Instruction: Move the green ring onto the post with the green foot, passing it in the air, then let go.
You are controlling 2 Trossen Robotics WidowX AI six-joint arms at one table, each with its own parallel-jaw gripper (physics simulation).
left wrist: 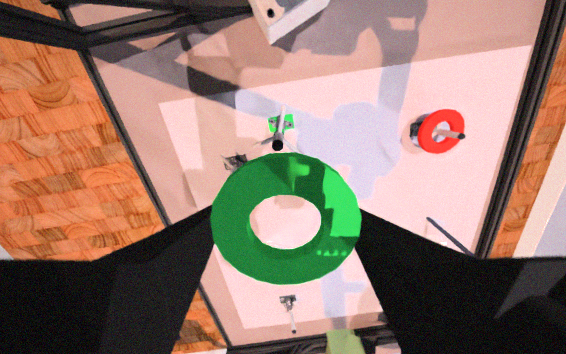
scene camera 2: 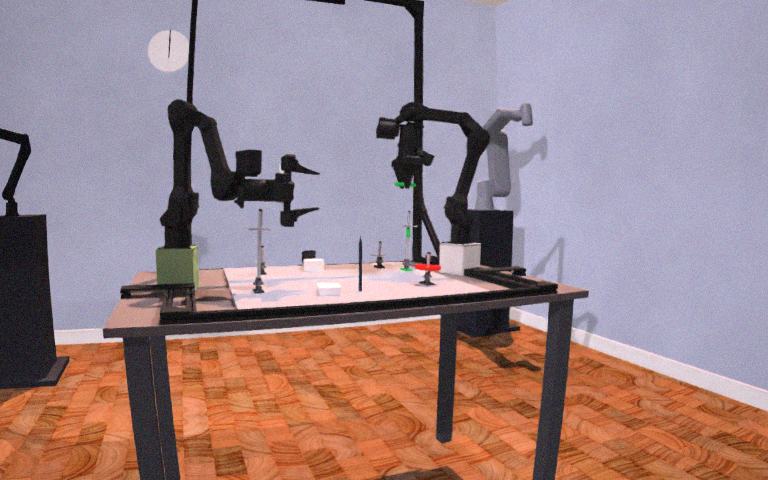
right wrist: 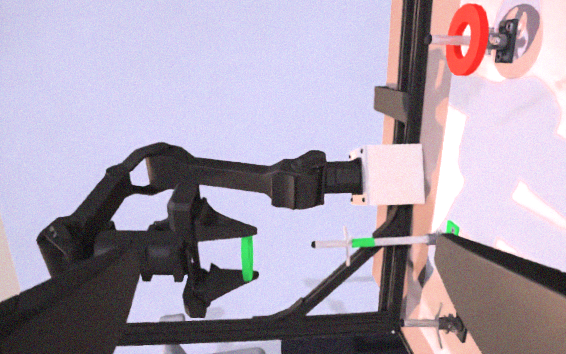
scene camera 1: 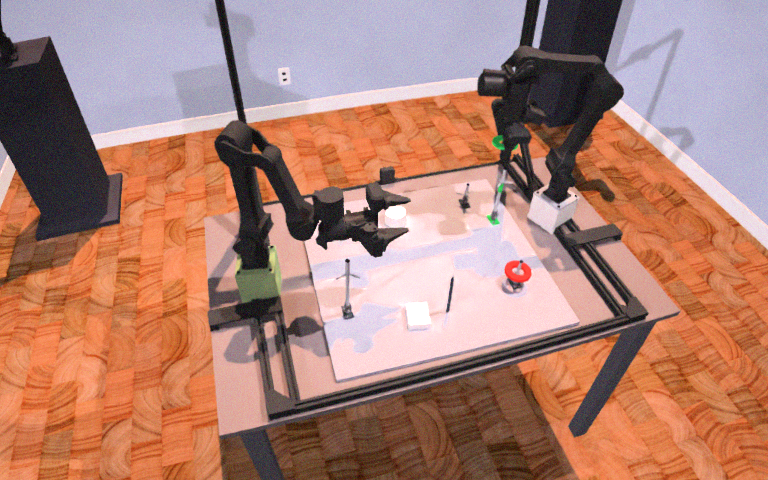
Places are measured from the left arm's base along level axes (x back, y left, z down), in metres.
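Pixels of known places: left gripper, between the fingertips: [left wrist: 284,212] [scene camera 2: 404,188] [right wrist: 258,253] [scene camera 1: 503,147]; right gripper, between the fingertips: [scene camera 2: 319,191] [right wrist: 289,254] [scene camera 1: 409,215]; left arm's base, origin of its link: [scene camera 2: 460,242] [right wrist: 357,176] [scene camera 1: 556,194]; right arm's base, origin of its link: [scene camera 2: 177,247] [scene camera 1: 255,259].
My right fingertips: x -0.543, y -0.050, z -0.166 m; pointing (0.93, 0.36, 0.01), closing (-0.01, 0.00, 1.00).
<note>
Ahead of a thing's pixels: the offset from my right fingertips to its top centre. "*": to the spot under its first point.
The green ring @(dy -0.054, dx +0.379, dz -0.033 m) [scene camera 1: 496,142] [scene camera 2: 398,183] [left wrist: 230,220] [right wrist: 247,259] is level in the air above the table. My left gripper [scene camera 2: 405,184] [left wrist: 284,212] [right wrist: 258,253], on the white-based arm, is shut on it across its outer edge. The post with the green foot @(* dy -0.043, dx +0.385, dz +0.174 m) [scene camera 1: 498,200] [scene camera 2: 407,249] [right wrist: 400,240] stands upright below, its tip clear of the ring. In the left wrist view the post's tip @(* dy -0.047, dx +0.396, dz +0.059 m) [left wrist: 277,144] shows just outside the ring's rim, not in its hole. My right gripper [scene camera 1: 407,215] [scene camera 2: 318,191] [right wrist: 289,254] is open and empty, held level at the other side.
A red ring @(dy +0.172, dx +0.244, dz +0.202 m) [scene camera 1: 509,275] [scene camera 2: 421,267] [left wrist: 430,142] [right wrist: 481,40] is on a short post. Another short post @(* dy -0.146, dx +0.359, dz +0.222 m) [scene camera 1: 466,198] [scene camera 2: 380,254] stands near the green-footed one. A tall post @(* dy -0.008, dx -0.180, dz +0.147 m) [scene camera 1: 347,288], a thin dark rod @(dy +0.133, dx +0.033, dz +0.114 m) [scene camera 1: 450,294] and a white block @(dy +0.104, dx -0.045, dz +0.234 m) [scene camera 1: 417,315] stand elsewhere.
</note>
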